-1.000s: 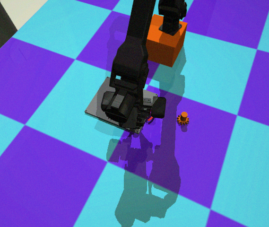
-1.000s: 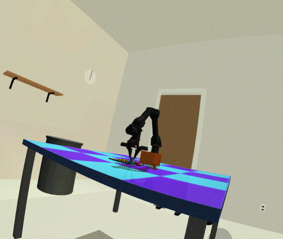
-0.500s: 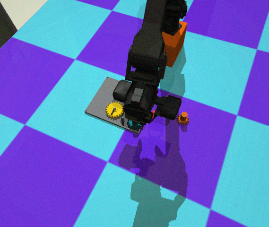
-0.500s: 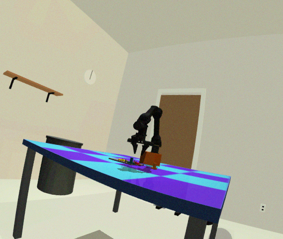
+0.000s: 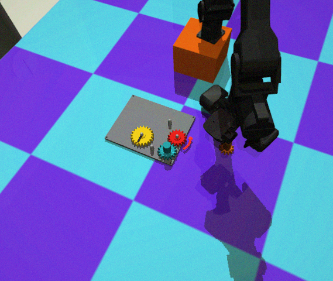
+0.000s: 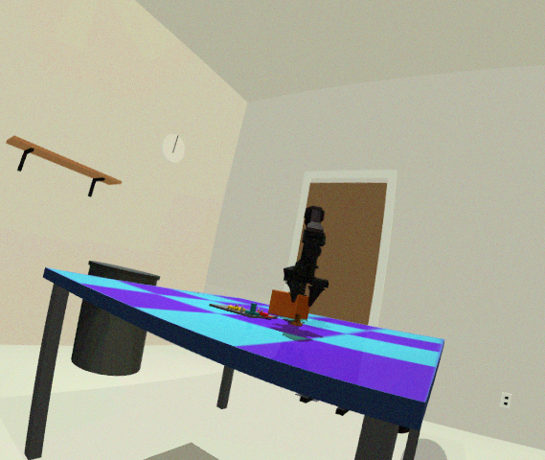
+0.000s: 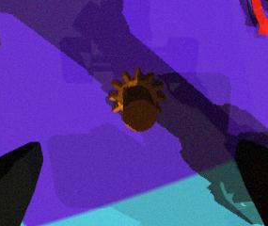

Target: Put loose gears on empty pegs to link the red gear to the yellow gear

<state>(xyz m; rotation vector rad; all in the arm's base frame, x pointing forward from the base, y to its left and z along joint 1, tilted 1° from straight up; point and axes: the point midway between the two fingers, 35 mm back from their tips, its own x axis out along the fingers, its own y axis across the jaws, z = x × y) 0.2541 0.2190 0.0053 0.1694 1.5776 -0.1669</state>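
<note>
My gripper tip is 6 cm above the small orange gear. The rest, counted from my gripper tip: yellow gear 10 cm ahead, 21 cm to the right, 6 cm below; teal gear 10 cm ahead, 13 cm to the right, 5 cm below; red arrow 5 cm ahead, 9 cm to the right, 7 cm below.
</note>
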